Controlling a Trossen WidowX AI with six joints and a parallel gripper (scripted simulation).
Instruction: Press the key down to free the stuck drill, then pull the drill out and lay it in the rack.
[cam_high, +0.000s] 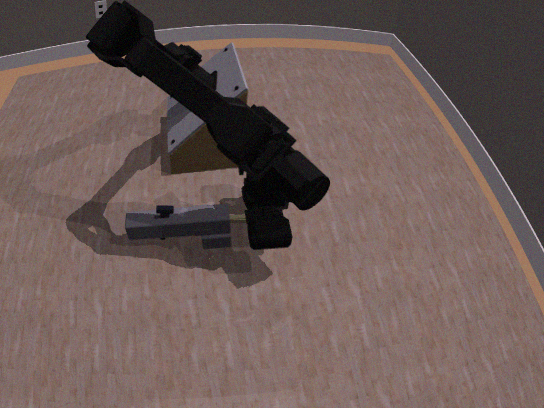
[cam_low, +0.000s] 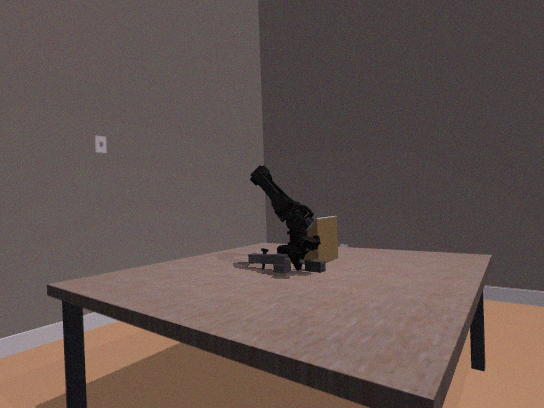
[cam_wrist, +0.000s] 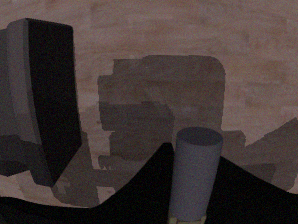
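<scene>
The short bit is 4 cm to the right of my gripper tip and 3 cm above it. The rest, counted from my gripper tip: dark rack (8 cm behind, 2 cm to the left); then grey housing block (14 cm to the right, 2 cm above, 1 cm ahead); then dark key (16 cm to the right, 4 cm above, 1 cm ahead).
</scene>
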